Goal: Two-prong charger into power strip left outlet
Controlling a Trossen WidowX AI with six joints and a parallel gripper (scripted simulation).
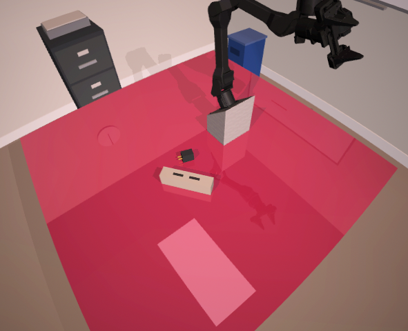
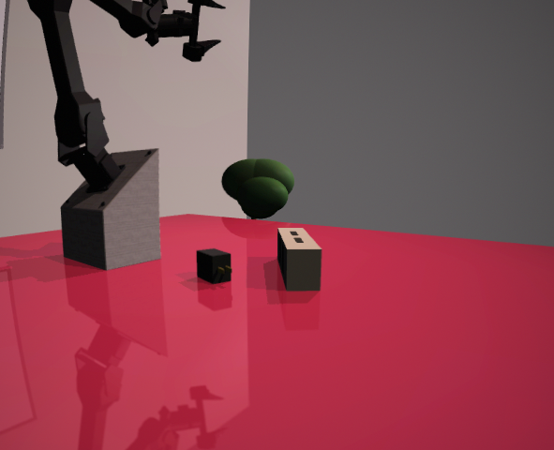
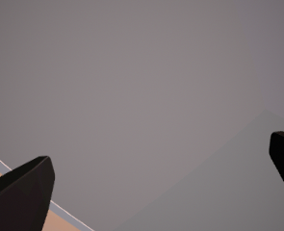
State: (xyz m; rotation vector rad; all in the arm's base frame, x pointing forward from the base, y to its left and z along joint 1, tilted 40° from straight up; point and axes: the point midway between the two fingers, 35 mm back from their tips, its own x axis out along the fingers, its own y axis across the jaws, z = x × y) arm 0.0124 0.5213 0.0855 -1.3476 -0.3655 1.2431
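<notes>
Now: the charger 270 mm ahead of my gripper tip, 380 mm to the right of it and 530 mm below it.
</notes>
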